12 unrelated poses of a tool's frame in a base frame.
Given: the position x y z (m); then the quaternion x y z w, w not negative.
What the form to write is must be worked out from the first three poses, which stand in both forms.
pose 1, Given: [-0.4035 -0.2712 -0.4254 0.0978 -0.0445 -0.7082 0.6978]
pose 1, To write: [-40.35 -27.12 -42.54 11.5 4.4 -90.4]
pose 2, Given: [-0.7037 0.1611 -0.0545 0.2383 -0.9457 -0.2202 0.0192]
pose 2, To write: [-70.37 16.11 -5.45 154.7 3.9 -152.6]
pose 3, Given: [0.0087 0.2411 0.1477 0.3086 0.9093 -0.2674 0.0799]
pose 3, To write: [0.87 24.11 14.77 -152.6 18.1 146.9]
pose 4, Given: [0.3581 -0.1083 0.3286 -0.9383 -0.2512 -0.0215 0.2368]
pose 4, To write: [35.81 -10.83 32.86 -153.9 -9.2 27.9]
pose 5, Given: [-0.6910 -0.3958 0.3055 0.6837 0.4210 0.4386 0.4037]
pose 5, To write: [-69.10 -39.58 30.55 107.4 -15.1 74.3]
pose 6, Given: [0.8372 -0.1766 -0.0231 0.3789 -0.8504 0.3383 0.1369]
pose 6, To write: [83.72 -17.66 -2.31 -147.3 -29.3 -140.7]
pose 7, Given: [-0.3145 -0.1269 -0.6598 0.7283 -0.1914 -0.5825 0.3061]
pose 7, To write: [-31.45 -12.69 -65.98 101.3 47.0 -68.7]
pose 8, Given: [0.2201 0.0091 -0.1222 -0.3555 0.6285 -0.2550 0.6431]
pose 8, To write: [22.01 0.91 -12.22 -93.1 38.8 -84.1]
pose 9, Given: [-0.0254 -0.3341 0.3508 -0.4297 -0.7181 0.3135 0.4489]
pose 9, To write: [-2.54 -33.41 35.08 -115.6 -22.0 104.2]
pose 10, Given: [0.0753 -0.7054 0.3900 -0.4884 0.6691 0.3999 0.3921]
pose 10, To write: [7.53 -70.54 39.00 157.8 66.3 -122.3]
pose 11, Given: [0.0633 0.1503 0.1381 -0.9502 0.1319 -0.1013 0.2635]
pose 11, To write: [6.33 15.03 13.81 -147.9 -7.1 -17.8]
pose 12, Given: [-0.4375 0.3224 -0.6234 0.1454 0.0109 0.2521 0.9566]
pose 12, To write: [-43.75 32.24 -62.34 16.5 -3.0 29.1]
